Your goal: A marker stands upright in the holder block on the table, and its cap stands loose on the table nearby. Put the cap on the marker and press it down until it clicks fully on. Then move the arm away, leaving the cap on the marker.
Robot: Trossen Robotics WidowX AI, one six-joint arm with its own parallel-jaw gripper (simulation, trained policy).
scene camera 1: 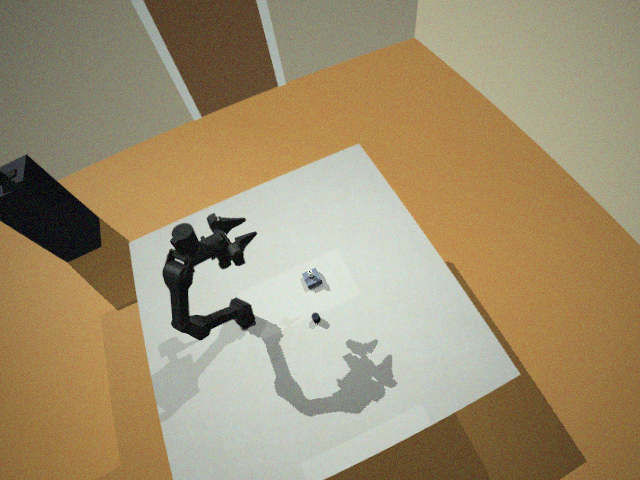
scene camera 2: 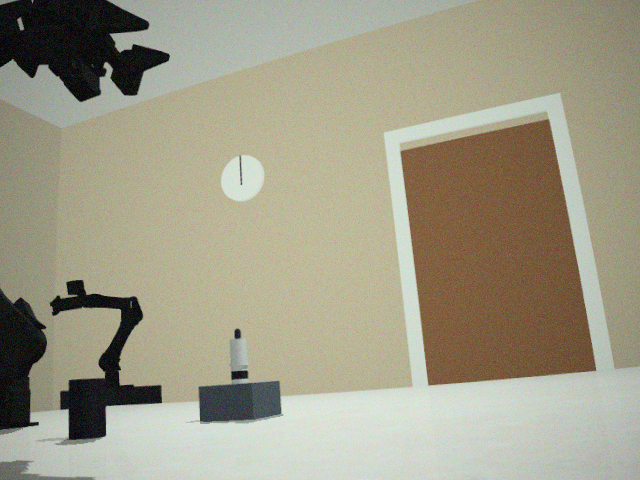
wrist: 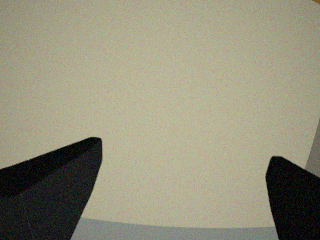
Labels:
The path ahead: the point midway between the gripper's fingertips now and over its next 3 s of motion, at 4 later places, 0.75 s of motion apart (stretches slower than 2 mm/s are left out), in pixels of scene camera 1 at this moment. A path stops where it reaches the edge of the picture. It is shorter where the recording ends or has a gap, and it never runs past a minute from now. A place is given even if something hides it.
My gripper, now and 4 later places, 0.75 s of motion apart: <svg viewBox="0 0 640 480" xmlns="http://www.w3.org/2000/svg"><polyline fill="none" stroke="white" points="251,225 262,226 275,232 286,241 296,251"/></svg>

